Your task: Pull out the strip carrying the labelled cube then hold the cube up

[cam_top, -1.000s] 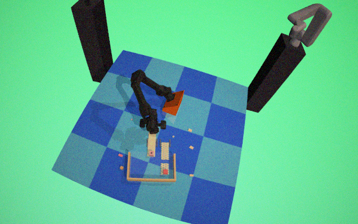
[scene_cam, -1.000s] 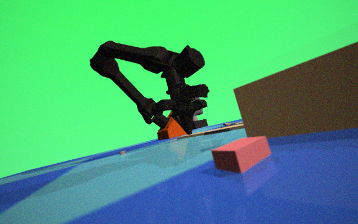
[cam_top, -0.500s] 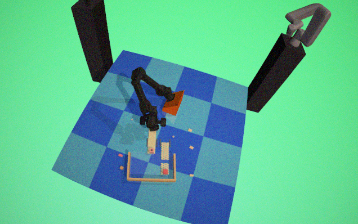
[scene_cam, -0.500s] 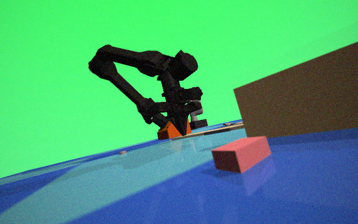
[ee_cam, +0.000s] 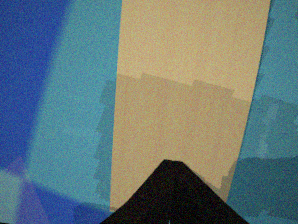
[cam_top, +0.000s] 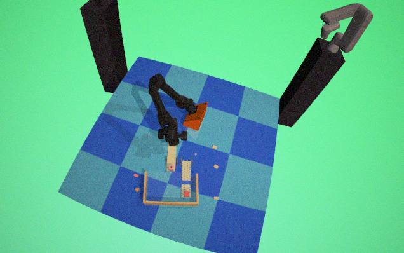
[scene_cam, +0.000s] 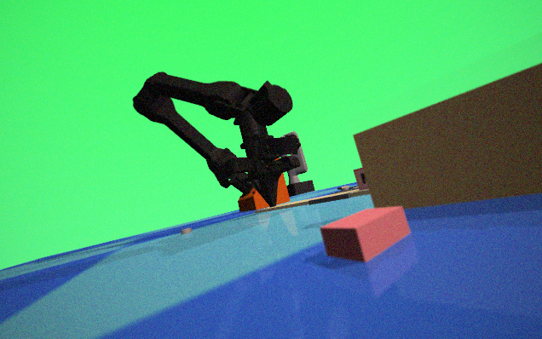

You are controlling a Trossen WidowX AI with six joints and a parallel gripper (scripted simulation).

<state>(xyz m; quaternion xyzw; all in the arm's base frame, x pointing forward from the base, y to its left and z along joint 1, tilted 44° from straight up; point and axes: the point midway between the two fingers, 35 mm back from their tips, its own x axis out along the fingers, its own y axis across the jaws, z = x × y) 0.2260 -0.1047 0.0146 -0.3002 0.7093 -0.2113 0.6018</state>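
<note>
The pink cube labelled m lies 190 mm ahead of my gripper tip, 40 mm to the left of it and 20 mm above it. Round my gripper tip: pink block 290 mm ahead, 160 mm to the right.
</note>
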